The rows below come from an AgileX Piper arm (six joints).
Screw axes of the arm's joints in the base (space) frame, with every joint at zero. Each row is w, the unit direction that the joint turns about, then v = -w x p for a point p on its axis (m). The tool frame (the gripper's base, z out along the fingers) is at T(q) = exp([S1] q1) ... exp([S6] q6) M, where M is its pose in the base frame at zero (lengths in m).
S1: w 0 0 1 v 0 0 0
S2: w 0 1 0 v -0.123 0 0
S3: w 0 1 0 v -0.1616 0 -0.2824
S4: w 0.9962 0 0.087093 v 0 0.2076 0
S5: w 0 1 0 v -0.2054 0 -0.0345
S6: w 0.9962 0 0.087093 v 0 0.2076 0
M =
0.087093 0 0.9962 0.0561
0 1 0 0
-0.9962 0 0.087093 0.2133
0 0 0 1
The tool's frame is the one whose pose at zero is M.
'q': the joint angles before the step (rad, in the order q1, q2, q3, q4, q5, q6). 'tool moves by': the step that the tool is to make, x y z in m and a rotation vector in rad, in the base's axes. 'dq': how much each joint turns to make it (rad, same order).
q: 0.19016, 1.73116, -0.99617, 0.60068, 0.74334, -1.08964
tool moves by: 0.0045, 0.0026, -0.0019, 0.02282, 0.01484, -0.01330
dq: -0.00009, 0.02111, -0.01758, 0.02805, 0.00823, 0.00003
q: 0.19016, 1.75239, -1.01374, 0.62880, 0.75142, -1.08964
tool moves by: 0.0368, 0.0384, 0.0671, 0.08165, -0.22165, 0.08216
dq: 0.07662, 0.00854, -0.26932, 0.02243, 0.03295, 0.00003
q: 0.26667, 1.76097, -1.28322, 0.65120, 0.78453, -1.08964
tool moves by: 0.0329, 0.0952, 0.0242, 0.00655, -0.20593, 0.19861
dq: 0.20074, 0.19324, -0.35681, -0.06393, -0.03773, -0.00003
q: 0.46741, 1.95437, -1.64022, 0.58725, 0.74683, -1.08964
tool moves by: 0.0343, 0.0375, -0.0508, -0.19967, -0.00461, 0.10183
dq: 0.05737, 0.25155, -0.25925, -0.22420, 0.08954, 0.05805
